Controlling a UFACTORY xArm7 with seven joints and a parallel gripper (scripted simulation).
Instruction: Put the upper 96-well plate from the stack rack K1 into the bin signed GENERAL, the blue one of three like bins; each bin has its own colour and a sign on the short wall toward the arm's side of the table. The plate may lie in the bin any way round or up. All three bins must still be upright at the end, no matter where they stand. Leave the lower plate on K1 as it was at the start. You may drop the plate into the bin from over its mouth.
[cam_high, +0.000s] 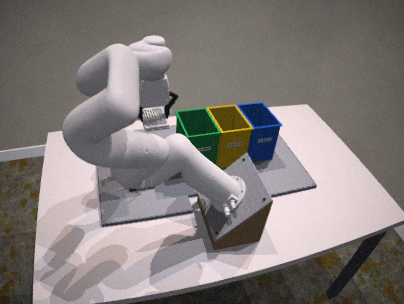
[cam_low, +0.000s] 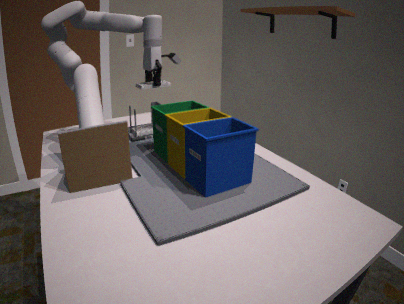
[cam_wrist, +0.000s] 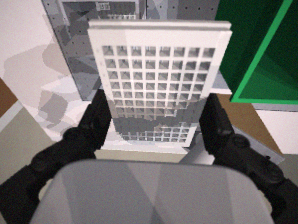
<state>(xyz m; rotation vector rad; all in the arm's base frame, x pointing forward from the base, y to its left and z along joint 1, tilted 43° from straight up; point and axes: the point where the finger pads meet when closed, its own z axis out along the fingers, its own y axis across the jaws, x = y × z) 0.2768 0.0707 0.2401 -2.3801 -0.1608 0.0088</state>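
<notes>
Now: hand 90 mm short of the blue bin, 430 mm to the left of it and 170 mm above it. The rest, counted from my hand: white 96-well plate 10 mm below; then yellow bin 70 mm ahead, 300 mm to the right, 170 mm below; then green bin 60 mm ahead, 170 mm to the right, 170 mm below.
</notes>
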